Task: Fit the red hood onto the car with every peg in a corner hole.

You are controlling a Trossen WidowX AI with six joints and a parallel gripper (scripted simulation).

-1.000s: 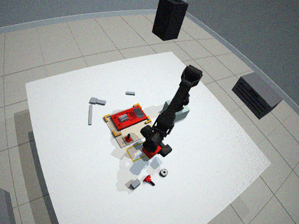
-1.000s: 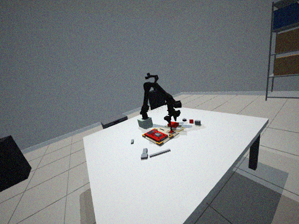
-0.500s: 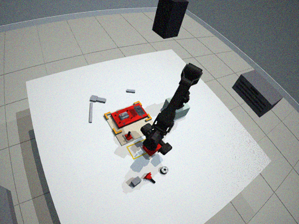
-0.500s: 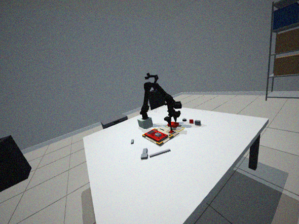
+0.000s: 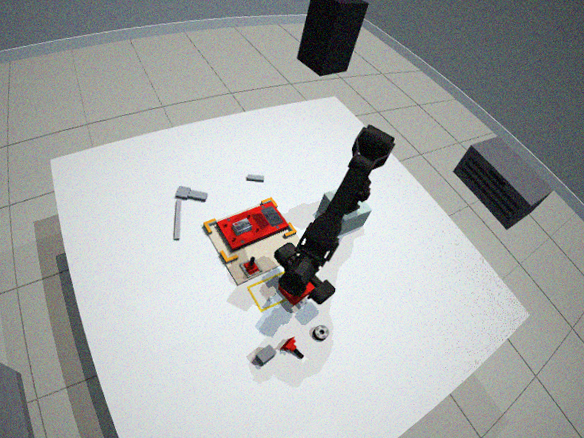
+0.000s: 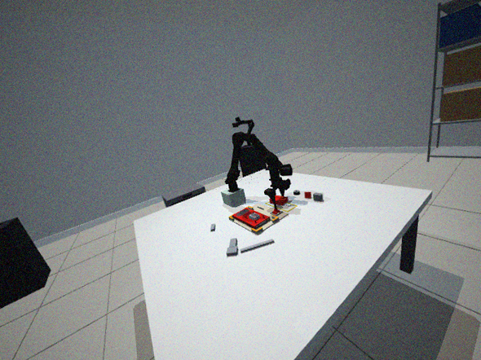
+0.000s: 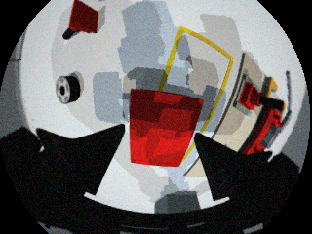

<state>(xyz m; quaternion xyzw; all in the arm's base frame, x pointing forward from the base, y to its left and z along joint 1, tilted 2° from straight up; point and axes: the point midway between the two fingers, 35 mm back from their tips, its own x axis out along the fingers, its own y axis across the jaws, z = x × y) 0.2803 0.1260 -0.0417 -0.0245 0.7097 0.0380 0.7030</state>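
My gripper tip is now 3 cm short of the grey engine block, 24 cm to the left of it and 1 cm below it. The rest, counted from my gripper tip: red hood (right at my gripper tip).
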